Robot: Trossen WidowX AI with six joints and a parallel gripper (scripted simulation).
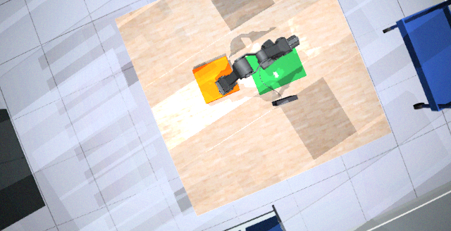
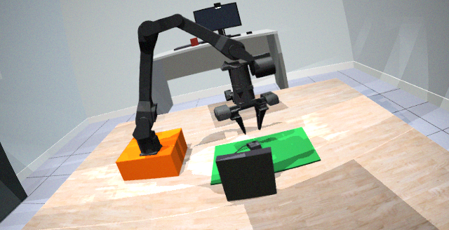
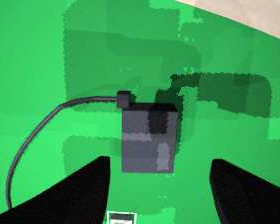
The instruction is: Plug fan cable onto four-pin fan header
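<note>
Now: gripper tip 40 mm above the black plug and 10 mm to the left of it. Round my gripper tip: dark square fan 240 mm to the right, 10 mm ahead; green board 70 mm below, 40 mm to the right, 30 mm ahead.
</note>
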